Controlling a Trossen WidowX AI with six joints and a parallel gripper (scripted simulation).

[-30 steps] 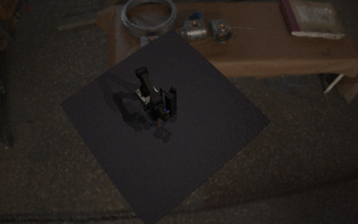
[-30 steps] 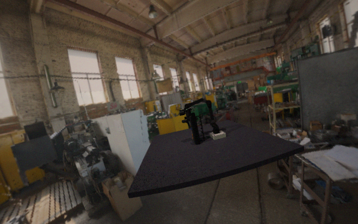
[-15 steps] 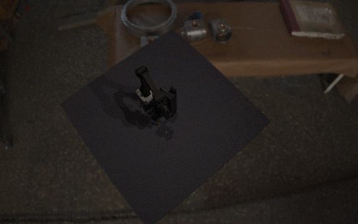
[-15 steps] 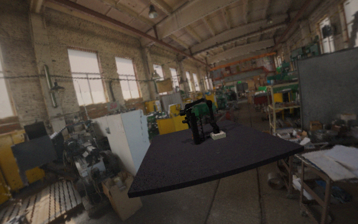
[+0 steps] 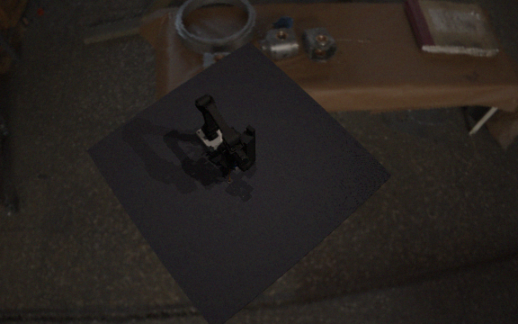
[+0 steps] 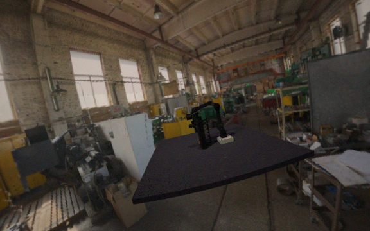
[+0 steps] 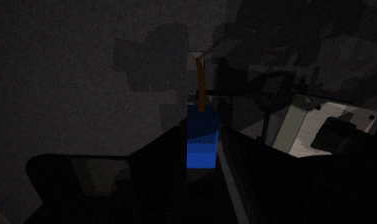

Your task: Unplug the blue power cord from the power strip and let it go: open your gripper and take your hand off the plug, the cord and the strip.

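My gripper tip is 10 mm past the blue plug and 30 mm to the right of it.
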